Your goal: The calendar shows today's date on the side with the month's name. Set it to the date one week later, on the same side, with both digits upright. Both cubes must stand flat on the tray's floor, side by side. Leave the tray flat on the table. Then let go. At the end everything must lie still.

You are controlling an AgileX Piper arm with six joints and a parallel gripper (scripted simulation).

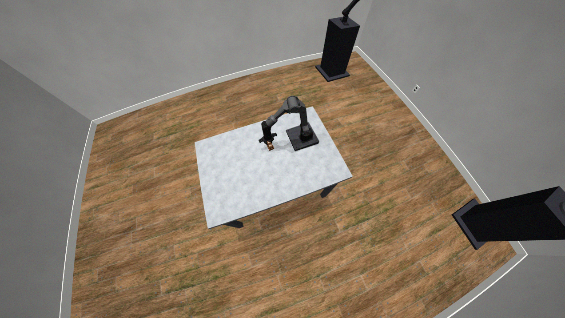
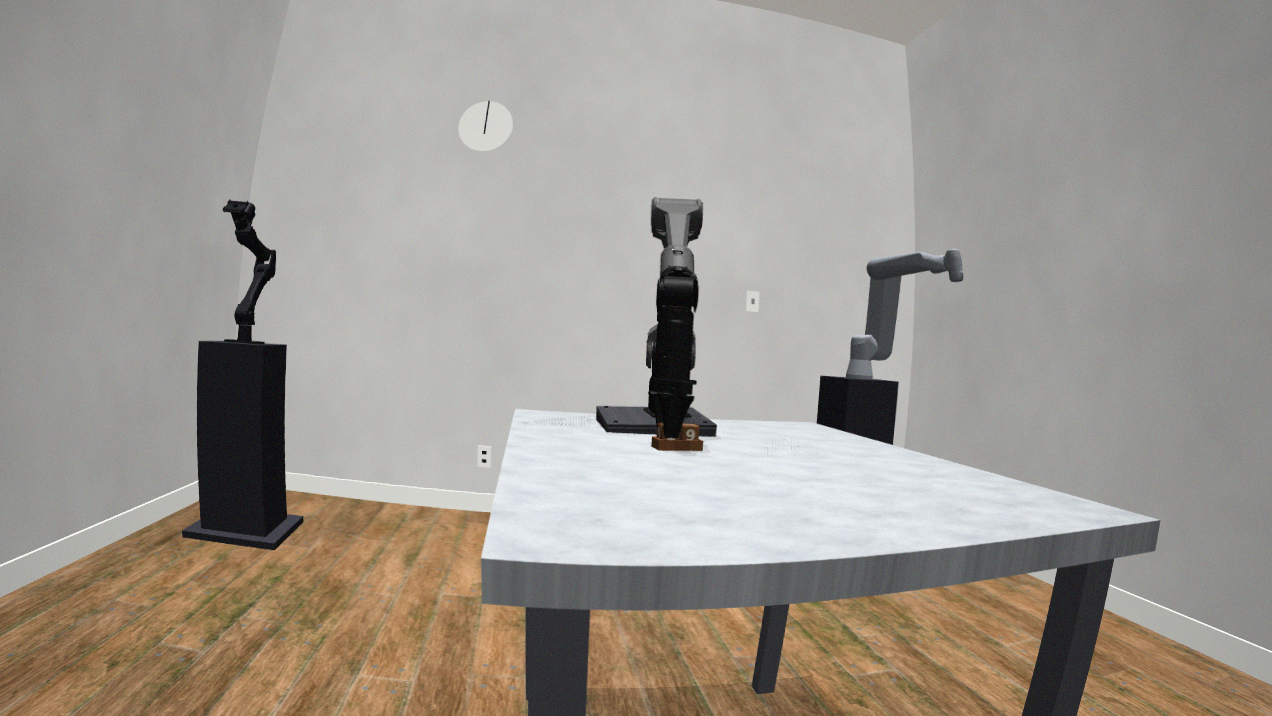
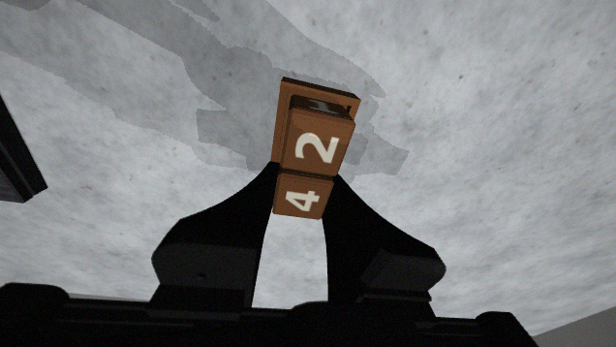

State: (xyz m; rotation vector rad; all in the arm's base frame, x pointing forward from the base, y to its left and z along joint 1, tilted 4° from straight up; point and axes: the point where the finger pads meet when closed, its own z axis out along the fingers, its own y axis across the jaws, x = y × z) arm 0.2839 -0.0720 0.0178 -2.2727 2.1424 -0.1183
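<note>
The tray is 2 cm to the left of my hand and 2 cm below it. The rest, counted from my hand: brown cube (right at my hand).
</note>
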